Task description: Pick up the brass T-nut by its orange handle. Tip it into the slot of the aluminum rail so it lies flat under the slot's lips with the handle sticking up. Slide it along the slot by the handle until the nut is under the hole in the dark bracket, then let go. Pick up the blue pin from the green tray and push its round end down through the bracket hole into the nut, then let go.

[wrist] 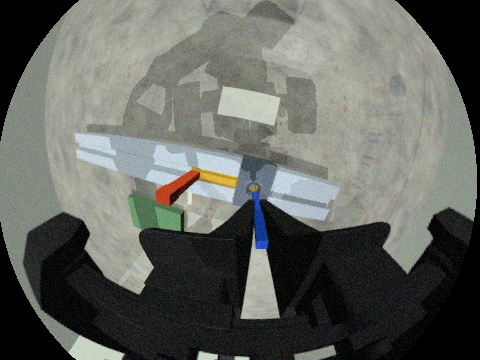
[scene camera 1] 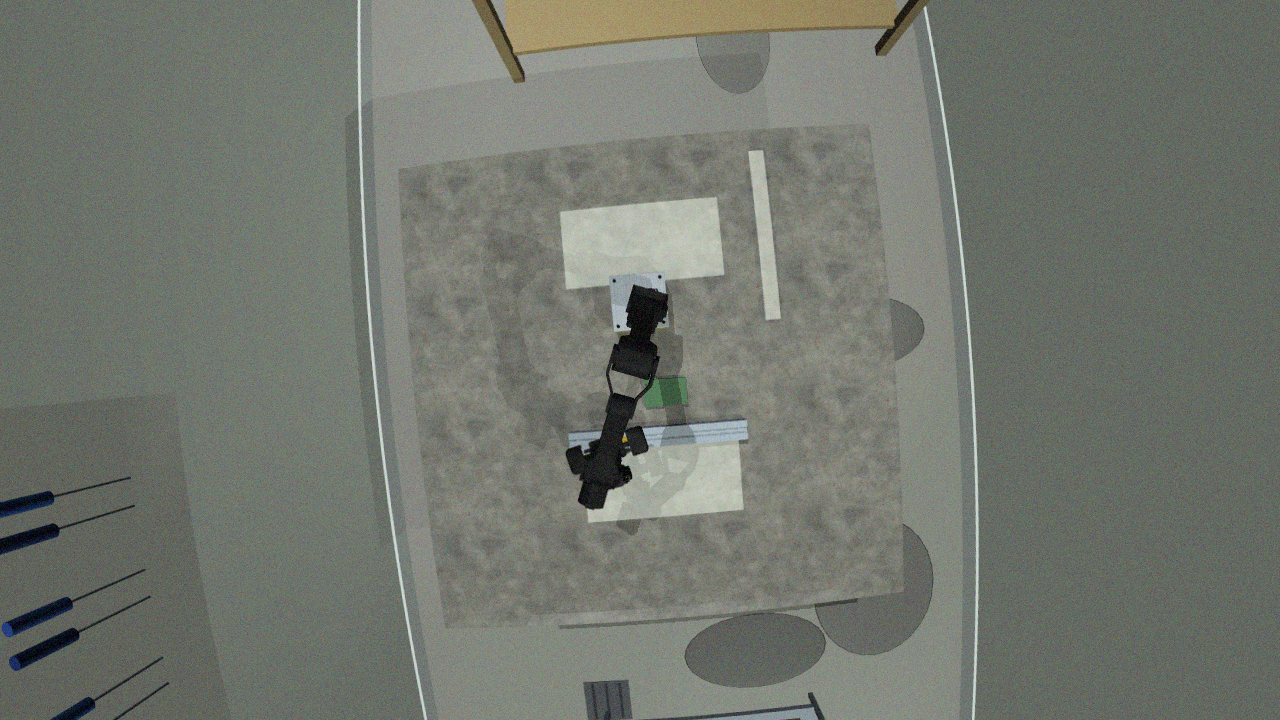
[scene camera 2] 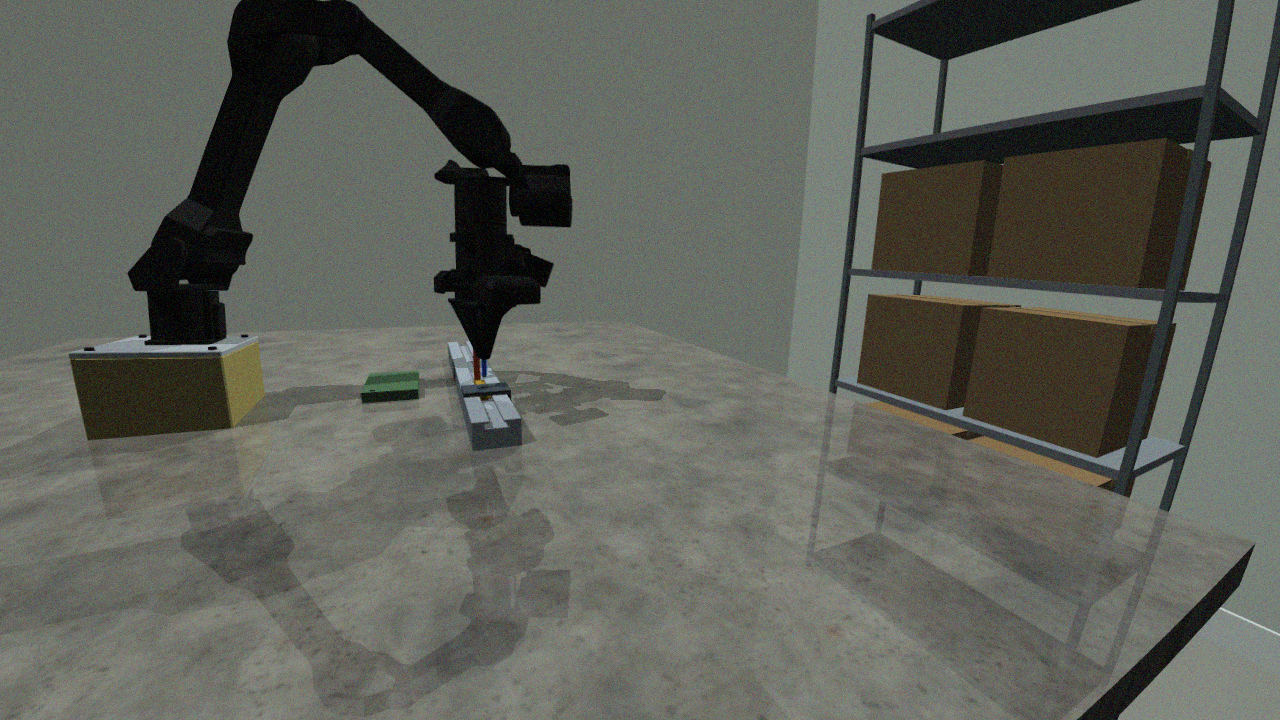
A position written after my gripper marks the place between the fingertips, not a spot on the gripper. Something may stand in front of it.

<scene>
my gripper: wrist 256, 204; scene camera 1 609, 443; scene camera 2 483, 358
green tray: wrist; scene camera 1 668, 391; scene camera 2
same spot on green tray: (wrist: 146, 213) = (scene camera 2: 401, 378)
same spot on aluminum rail: (scene camera 1: 663, 435) = (scene camera 2: 473, 372)
</scene>
